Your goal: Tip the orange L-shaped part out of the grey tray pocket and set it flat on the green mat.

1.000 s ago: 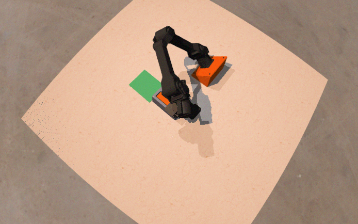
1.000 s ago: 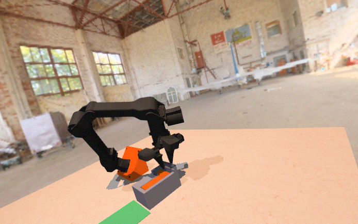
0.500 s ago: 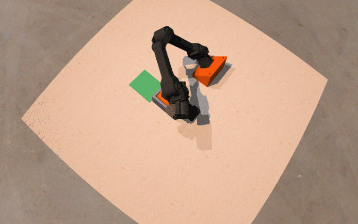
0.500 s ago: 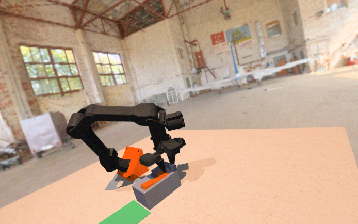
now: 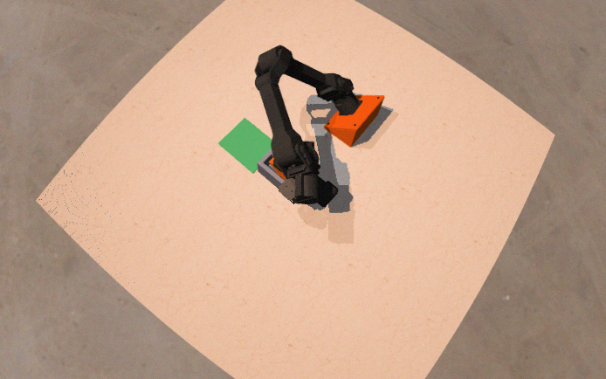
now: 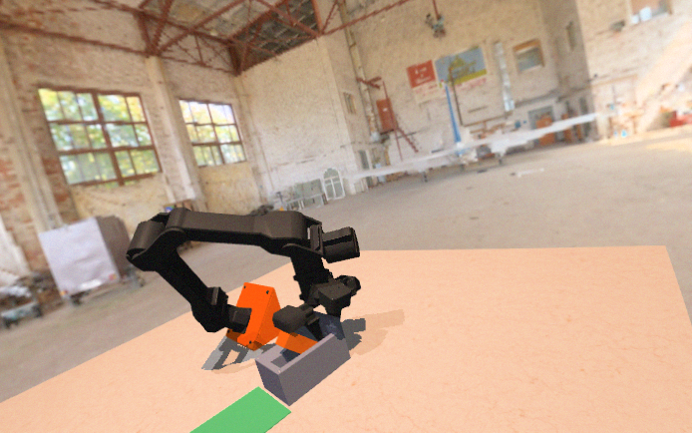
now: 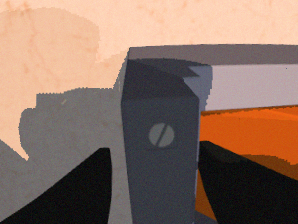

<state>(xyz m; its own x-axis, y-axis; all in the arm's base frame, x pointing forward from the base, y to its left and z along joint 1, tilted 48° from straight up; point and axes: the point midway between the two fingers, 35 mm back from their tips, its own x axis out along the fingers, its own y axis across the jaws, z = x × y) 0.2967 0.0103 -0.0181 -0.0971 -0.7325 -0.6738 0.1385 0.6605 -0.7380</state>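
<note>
Now: gripper tip 10 mm past the orange L-shaped part, 50 mm to the left of it and 10 mm below it. The rest, counted from my gripper tip: green mat (30 mm behind, 220 mm to the right, 50 mm below).
</note>
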